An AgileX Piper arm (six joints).
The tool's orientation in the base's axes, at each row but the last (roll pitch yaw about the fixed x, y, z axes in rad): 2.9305, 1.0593, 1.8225; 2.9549, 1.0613, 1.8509; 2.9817, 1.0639, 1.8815; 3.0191, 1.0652, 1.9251; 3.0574, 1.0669, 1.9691; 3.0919, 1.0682, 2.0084; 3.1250, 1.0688, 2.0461; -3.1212, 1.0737, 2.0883; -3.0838, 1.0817, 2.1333
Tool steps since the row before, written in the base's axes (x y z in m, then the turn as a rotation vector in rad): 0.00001, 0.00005, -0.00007, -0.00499, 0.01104, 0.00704; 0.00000, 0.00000, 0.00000, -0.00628, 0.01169, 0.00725; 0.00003, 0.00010, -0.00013, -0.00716, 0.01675, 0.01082; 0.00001, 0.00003, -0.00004, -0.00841, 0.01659, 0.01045; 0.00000, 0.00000, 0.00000, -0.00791, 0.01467, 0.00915; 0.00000, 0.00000, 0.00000, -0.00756, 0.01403, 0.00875; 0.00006, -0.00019, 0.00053, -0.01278, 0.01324, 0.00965; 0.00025, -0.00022, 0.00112, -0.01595, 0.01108, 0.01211; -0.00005, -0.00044, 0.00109, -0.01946, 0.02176, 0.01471
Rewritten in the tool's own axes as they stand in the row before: 0.00008, 0.00002, 0.00000, -0.00030, 0.00087, -0.01398; 0.00000, 0.00000, 0.00000, 0.00000, 0.00000, -0.01512; 0.00016, 0.00006, 0.00000, -0.00065, 0.00169, -0.02111; 0.00005, 0.00002, 0.00000, -0.00019, 0.00048, -0.02133; 0.00000, 0.00000, 0.00000, 0.00000, 0.00000, -0.01901; 0.00000, 0.00000, 0.00000, 0.00000, 0.00000, -0.01818; -0.00056, -0.00003, -0.00008, 0.00002, -0.00497, -0.02018; -0.00113, 0.00010, -0.00026, -0.00229, -0.00881, -0.02100; -0.00112, -0.00029, -0.00019, 0.00054, -0.00672, -0.03199
